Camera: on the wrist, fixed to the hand. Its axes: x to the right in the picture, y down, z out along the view.
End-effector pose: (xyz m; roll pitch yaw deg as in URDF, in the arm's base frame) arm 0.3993 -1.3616 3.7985 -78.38 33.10 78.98
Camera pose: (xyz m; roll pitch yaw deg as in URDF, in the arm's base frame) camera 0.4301 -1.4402 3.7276 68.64 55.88 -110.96
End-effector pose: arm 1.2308 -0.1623 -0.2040 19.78 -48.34 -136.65
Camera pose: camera 1.2954 -0.2440 -0.2402 -62.27 -8.60 -35.91
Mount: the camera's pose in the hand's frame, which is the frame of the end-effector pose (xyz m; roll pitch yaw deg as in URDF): -0.0210 0.0872 -0.0641 -12.98 6.06 90.62
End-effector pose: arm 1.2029 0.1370 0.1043 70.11 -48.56 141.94
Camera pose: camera 1.1939 0.0298 0.1284 -82.08 -35.94 -70.78
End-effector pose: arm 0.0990 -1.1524 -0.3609 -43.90 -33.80 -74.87
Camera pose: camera 0.1277 -1.1880 -0.4612 -58.83 39.95 -17.82
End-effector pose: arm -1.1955 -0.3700 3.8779 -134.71 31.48 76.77
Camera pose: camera -1.0976 -0.4205 3.8745 128.32 32.26 -36.89
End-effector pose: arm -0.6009 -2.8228 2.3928 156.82 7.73 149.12
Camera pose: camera -0.5656 -2.7799 2.4880 158.45 -29.04 62.73
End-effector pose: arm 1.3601 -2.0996 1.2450 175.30 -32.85 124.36
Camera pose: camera 1.4592 -2.0999 1.2933 -159.65 -8.68 27.95
